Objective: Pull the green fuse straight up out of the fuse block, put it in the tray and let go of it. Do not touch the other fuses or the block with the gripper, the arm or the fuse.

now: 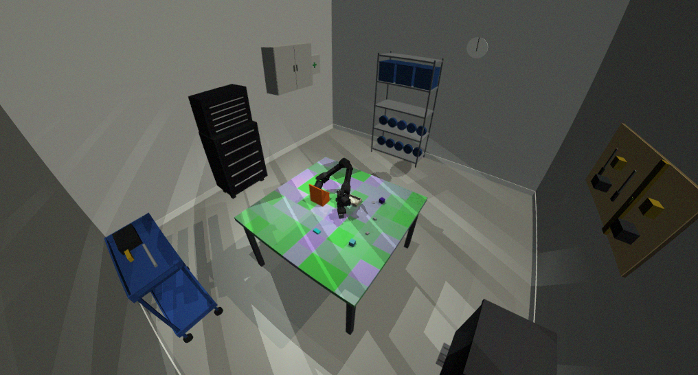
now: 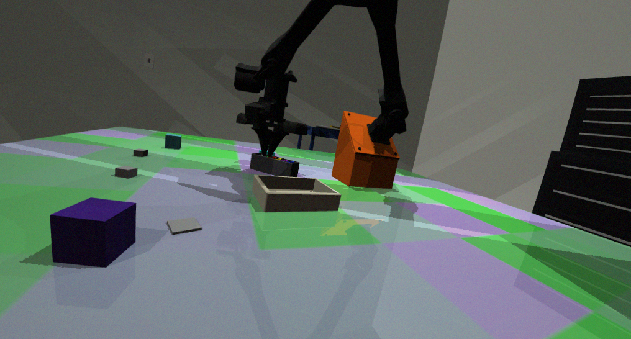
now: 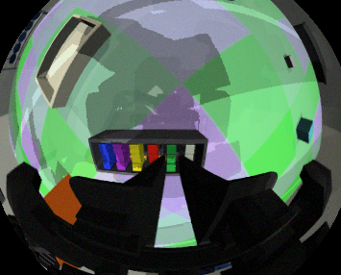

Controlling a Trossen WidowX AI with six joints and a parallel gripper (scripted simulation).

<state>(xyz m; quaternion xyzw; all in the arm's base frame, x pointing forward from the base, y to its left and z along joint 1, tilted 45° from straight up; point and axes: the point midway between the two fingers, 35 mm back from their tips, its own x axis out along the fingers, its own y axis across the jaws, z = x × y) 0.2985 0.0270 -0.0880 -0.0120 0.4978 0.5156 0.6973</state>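
Right now my gripper tip is 2 cm past the beige tray, 22 cm to the right of it and 4 cm above it. The rest, counted from my gripper tip: flat grey tile 14 cm ahead, 32 cm to the left, 4 cm below; green fuse 1 cm below; teal cube 26 cm ahead, 20 cm to the right, 2 cm below.
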